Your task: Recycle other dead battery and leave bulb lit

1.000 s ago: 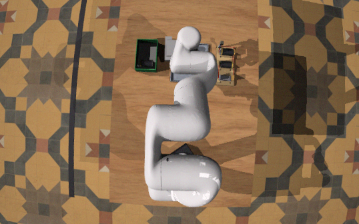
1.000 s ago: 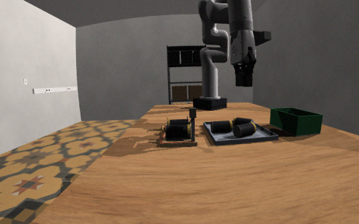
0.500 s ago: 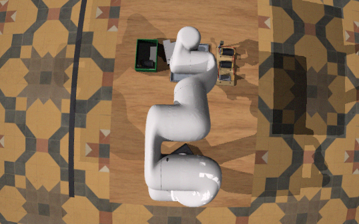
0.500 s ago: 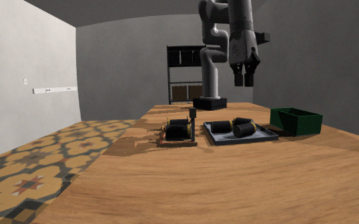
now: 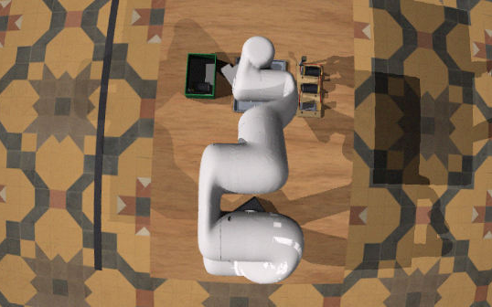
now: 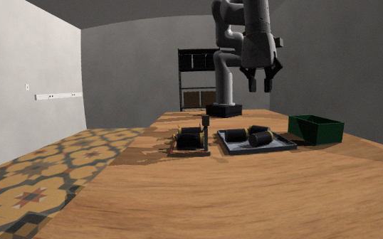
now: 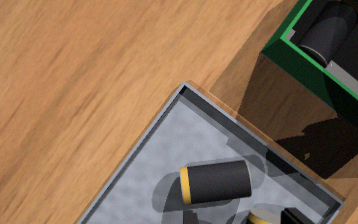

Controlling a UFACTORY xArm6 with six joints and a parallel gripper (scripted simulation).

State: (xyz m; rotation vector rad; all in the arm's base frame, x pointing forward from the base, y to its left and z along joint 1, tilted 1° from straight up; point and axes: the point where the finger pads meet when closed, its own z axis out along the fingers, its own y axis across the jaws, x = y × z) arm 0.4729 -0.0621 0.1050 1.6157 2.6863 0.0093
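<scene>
Now: hand 20 mm short of the grey tray, 30 mm to the left of it and 150 mm above it. From my hand the other things lie so: green recycling box: 70 mm ahead, 170 mm to the left, 140 mm below.
</scene>
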